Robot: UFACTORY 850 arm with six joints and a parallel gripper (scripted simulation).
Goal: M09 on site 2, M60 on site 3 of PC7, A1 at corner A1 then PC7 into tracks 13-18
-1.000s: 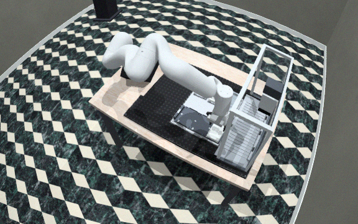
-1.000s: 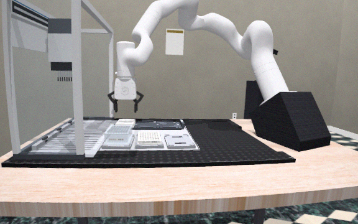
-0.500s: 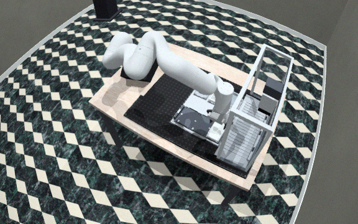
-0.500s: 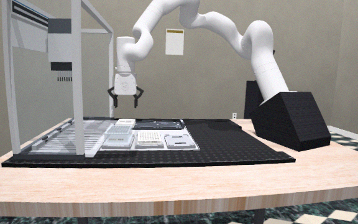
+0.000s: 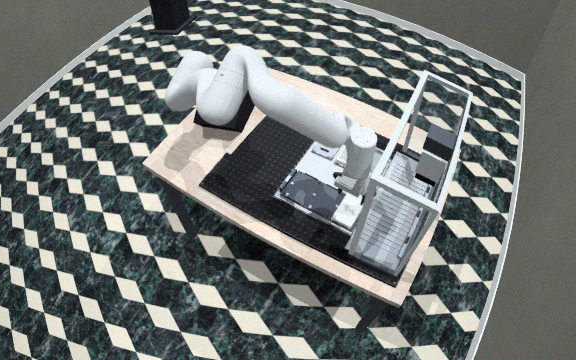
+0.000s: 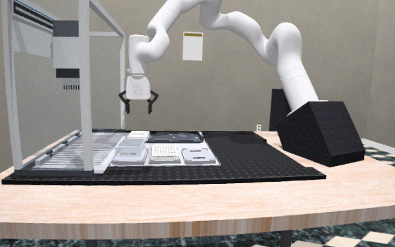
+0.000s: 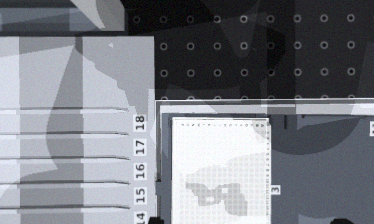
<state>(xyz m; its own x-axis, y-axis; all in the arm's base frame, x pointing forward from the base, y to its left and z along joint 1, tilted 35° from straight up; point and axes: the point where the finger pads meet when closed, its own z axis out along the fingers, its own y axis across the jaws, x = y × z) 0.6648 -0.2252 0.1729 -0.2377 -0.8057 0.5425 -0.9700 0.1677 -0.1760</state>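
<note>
Right now the deep-well block M09 is 50 mm ahead of my hand, 250 mm to the left of it and 90 mm below it. The rest, counted from my hand: dark carrier PC7 (110 mm behind, 30 mm to the left, 110 mm below); nest S3 (50 mm ahead, 250 mm to the left, 120 mm below); nest S1 (160 mm behind, 300 mm to the left, 120 mm below).
</note>
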